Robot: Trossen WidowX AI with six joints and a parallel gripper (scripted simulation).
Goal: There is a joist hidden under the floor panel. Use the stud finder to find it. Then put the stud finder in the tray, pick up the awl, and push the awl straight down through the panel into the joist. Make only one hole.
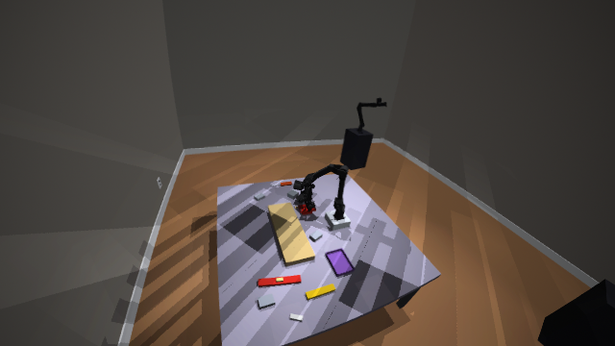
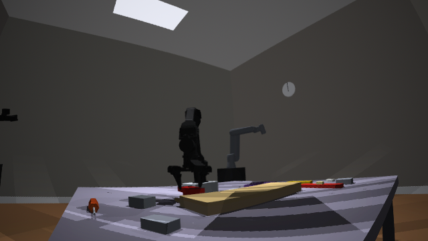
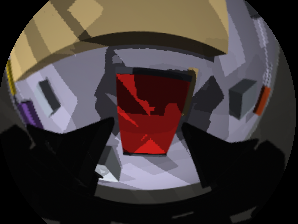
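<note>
Now: the red stud finder 30 mm below my gripper tip and 20 mm ahead of it. Round my gripper tip: orange-handled tool (410 mm to the right, 70 mm ahead, 30 mm below); then awl (60 mm to the right, 40 mm below, 10 mm behind); then purple tray (490 mm to the left, 30 mm below, 30 mm ahead).
</note>
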